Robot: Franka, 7 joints.
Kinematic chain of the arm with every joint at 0, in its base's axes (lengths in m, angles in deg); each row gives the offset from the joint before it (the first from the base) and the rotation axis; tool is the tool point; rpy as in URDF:
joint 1: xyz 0 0 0.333 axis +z
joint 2: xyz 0 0 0 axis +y
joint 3: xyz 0 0 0.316 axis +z
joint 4: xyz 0.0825 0 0 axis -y
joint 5: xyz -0.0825 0 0.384 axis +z
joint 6: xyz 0 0 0 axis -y
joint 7: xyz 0.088 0 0 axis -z
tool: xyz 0 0 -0.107 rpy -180 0 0
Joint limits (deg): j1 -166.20..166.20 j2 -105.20..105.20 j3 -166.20..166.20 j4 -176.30..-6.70 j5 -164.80..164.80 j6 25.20..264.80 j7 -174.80..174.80
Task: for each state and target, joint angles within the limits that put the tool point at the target. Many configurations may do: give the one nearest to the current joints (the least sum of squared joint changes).
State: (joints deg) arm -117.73 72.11 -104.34 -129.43 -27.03 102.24 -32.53
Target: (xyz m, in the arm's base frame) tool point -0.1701 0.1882 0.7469
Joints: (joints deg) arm -122.30 75.31 -143.43 -125.27 -33.84 97.56 -32.53
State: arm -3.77 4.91 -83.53 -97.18 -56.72 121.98 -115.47
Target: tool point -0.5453 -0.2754 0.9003
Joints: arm -15.82 -30.27 -102.59 -48.96 -58.81 135.87 -115.47
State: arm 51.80 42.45 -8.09 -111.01 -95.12 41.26 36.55
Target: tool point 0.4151 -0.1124 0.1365
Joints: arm 27.92 56.25 -23.05 -127.93 -89.69 45.46 36.55
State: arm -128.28 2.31 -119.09 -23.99 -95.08 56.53 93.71
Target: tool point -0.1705 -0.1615 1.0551
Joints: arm -127.22 30.83 -117.47 -18.16 -98.71 61.87 93.71
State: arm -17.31 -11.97 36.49 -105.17 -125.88 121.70 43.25
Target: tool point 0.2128 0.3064 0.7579
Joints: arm 2.14 -51.33 36.54 -127.43 -122.81 119.81 43.25
